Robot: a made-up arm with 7 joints. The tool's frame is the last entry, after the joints. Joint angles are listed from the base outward. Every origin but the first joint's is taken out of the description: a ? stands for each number. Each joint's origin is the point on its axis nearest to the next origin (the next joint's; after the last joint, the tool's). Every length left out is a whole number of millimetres.
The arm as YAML. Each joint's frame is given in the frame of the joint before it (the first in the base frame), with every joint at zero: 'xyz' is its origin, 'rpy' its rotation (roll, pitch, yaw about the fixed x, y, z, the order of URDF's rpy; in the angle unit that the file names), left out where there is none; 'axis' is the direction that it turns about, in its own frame. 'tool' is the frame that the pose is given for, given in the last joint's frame.
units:
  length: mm
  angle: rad
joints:
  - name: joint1
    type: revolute
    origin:
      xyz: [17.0, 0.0, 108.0]
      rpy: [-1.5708, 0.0, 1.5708]
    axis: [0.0, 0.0, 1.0]
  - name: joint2
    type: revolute
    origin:
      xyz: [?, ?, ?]
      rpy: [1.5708, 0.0, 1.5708]
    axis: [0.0, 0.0, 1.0]
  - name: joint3
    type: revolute
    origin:
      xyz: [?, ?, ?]
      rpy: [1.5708, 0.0, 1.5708]
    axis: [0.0, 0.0, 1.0]
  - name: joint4
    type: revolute
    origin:
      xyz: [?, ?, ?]
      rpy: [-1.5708, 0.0, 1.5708]
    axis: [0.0, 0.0, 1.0]
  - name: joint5
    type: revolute
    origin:
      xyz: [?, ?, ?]
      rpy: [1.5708, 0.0, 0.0]
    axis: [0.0, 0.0, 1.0]
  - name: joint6
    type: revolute
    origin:
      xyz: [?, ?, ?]
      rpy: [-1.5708, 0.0, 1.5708]
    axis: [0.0, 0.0, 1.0]
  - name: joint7
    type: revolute
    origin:
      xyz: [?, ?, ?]
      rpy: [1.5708, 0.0, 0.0]
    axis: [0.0, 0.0, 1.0]
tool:
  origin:
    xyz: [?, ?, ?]
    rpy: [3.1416, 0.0, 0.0]
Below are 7 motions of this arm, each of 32 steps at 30 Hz.
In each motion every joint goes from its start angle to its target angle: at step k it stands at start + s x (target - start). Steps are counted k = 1, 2, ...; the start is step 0. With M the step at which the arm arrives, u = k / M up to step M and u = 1 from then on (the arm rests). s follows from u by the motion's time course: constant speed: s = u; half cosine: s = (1 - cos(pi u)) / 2; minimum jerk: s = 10 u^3 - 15 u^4 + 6 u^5.
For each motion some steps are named. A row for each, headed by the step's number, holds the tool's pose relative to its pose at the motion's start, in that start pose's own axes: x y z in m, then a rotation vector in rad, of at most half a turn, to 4 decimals.
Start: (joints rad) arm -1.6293 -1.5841 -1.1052 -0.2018 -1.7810 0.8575 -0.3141
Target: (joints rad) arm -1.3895 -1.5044 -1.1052 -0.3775 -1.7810 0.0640 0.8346
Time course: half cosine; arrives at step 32
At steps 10, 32:
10: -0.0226 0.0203 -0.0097 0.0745 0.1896 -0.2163
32: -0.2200 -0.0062 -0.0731 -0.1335 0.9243 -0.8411

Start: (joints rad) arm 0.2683 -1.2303 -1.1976 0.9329 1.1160 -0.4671 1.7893
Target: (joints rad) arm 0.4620 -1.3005 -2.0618 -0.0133 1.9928 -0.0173 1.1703
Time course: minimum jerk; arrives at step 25
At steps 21, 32:
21: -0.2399 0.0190 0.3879 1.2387 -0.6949 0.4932
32: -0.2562 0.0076 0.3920 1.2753 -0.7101 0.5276

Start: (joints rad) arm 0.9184 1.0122 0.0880 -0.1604 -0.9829 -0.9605 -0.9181
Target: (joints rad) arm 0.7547 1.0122 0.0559 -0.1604 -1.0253 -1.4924 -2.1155
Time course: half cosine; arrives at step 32
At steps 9, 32:
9: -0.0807 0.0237 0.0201 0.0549 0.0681 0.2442
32: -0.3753 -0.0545 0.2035 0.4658 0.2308 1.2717

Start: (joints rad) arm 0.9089 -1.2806 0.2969 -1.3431 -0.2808 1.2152 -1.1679
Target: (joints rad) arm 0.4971 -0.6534 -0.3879 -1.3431 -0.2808 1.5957 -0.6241
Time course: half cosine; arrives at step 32
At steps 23, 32:
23: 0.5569 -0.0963 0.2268 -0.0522 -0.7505 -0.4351
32: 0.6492 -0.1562 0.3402 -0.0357 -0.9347 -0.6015

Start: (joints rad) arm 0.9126 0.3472 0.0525 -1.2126 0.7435 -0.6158 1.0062
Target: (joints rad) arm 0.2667 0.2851 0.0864 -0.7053 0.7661 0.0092 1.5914
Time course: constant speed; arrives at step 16
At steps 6, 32:
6: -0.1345 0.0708 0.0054 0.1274 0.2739 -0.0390
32: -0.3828 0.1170 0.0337 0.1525 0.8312 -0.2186

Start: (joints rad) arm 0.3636 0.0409 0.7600 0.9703 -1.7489 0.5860 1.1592
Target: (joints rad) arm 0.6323 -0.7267 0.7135 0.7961 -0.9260 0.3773 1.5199
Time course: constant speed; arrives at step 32
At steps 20, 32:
20: 0.1581 0.0122 0.0550 -0.0888 -0.2313 -0.2050
32: 0.2309 0.0362 0.1189 -0.0569 -0.3459 -0.3514

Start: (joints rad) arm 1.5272 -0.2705 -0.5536 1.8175 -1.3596 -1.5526 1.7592
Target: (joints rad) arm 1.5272 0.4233 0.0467 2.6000 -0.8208 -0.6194 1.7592
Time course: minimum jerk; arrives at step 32
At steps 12, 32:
12: -0.0446 0.0772 0.0877 0.5511 0.3408 -0.1579
32: 0.1151 -0.2240 0.3005 1.9926 0.8665 -0.7561

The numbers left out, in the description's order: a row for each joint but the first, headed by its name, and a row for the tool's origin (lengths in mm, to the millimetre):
joint2: -108.0 112.0 0.0
joint3: -1.0 -29.0 0.0
joint4: -177.0 -177.0 0.0
joint5: 34.0 102.0 0.0
joint6: -61.0 128.0 0.0
joint7: 37.0 -403.0 0.0
tool: 65.0 -243.0 0.0

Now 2 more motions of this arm.
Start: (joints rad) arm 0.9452 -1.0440 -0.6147 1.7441 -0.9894 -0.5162 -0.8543
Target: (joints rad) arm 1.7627 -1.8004 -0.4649 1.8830 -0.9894 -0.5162 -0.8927
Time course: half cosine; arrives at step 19
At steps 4, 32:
4: 0.0034 0.0017 0.0127 0.0701 0.0569 0.0413
32: 0.0312 -0.0177 0.1153 0.7017 0.2806 0.5847

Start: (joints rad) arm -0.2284 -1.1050 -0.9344 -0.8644 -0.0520 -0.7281 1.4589
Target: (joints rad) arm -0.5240 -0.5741 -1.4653 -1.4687 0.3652 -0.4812 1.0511
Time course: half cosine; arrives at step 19
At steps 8, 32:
8: -0.0793 0.0747 0.0559 0.1532 -0.0115 0.0947
32: -0.1778 0.1532 0.2402 0.5413 0.0068 0.1558

